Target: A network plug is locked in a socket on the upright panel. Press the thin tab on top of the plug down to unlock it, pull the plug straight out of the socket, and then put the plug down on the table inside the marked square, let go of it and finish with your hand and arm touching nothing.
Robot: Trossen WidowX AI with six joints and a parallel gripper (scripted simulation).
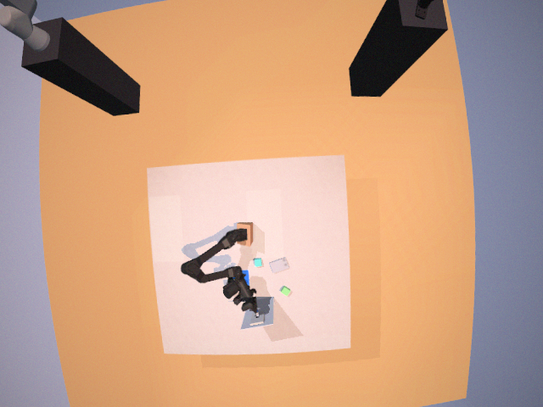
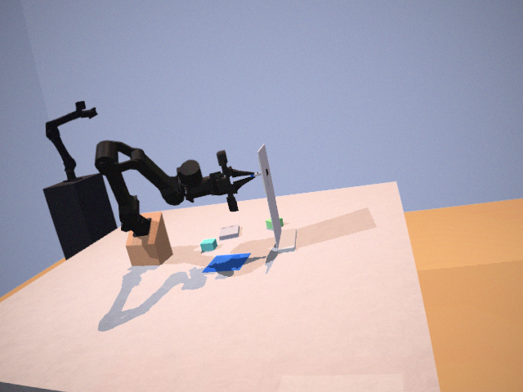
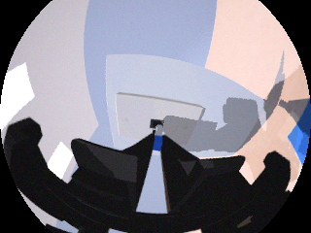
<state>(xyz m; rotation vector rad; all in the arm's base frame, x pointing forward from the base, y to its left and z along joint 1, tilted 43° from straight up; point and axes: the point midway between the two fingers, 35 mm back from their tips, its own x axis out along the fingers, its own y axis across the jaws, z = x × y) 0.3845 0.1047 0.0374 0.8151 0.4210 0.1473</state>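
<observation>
Right now the blue marked square is 23 cm below my gripper tip, 12 cm to the right of it and 10 cm behind it. Also, from my gripper tip: green cube: 22 cm below, 17 cm to the left, 2 cm behind; then network plug: right at my gripper tip; then grey upright panel: 9 cm below, 4 cm ahead, 1 cm to the left.
</observation>
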